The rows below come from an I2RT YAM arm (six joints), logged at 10 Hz.
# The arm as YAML. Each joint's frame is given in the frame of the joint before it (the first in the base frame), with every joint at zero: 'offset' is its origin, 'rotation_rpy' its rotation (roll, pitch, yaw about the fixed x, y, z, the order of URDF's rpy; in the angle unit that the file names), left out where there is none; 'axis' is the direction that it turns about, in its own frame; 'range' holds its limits. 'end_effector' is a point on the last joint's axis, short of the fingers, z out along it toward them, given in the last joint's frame.
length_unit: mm
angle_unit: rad
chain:
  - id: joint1
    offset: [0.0, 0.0, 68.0]
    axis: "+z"
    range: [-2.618, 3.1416]
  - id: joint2
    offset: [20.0, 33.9, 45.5]
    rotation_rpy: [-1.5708, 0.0, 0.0]
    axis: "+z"
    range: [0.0, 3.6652]
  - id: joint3
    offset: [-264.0, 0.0, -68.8]
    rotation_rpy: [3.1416, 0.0, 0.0]
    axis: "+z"
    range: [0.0, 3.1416]
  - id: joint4
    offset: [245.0, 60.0, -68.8]
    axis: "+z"
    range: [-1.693, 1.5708]
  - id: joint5
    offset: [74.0, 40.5, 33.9]
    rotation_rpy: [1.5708, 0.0, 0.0]
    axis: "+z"
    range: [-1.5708, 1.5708]
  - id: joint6
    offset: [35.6, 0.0, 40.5]
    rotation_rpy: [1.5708, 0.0, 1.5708]
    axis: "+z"
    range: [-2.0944, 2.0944]
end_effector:
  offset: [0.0, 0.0, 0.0]
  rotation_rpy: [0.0, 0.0, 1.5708]
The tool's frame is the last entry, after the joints.
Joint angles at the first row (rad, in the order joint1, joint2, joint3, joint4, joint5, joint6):
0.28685, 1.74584, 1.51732, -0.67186, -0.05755, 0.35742
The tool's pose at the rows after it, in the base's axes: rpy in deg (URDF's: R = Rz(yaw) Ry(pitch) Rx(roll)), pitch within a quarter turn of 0, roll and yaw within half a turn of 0; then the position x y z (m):
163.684 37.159 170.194 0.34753 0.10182 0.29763
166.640 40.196 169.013 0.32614 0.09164 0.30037
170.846 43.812 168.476 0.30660 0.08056 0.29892
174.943 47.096 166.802 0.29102 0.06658 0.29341
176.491 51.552 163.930 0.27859 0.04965 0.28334
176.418 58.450 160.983 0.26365 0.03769 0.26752
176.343 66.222 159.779 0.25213 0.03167 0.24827
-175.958 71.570 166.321 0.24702 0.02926 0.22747
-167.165 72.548 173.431 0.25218 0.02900 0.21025
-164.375 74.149 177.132 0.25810 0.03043 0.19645
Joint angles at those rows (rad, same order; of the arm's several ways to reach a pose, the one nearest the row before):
0.28534, 1.64412, 1.42246, -0.64918, 0.00335, 0.35895
0.28245, 1.54657, 1.32456, -0.61947, 0.08125, 0.35751
0.27635, 1.45464, 1.22274, -0.57668, 0.17366, 0.34338
0.25632, 1.37681, 1.12483, -0.52753, 0.26646, 0.33633
0.21650, 1.30036, 1.00461, -0.41820, 0.32455, 0.31812
0.19162, 1.21244, 0.84106, -0.22588, 0.38018, 0.28556
0.18259, 1.15380, 0.67502, 0.02162, 0.42372, 0.22766
0.18254, 1.15670, 0.55025, 0.24525, 0.46823, 0.14538
0.18254, 1.22455, 0.50459, 0.37907, 0.50610, 0.10057
0.18256, 1.29804, 0.47044, 0.52392, 0.49570, 0.07164

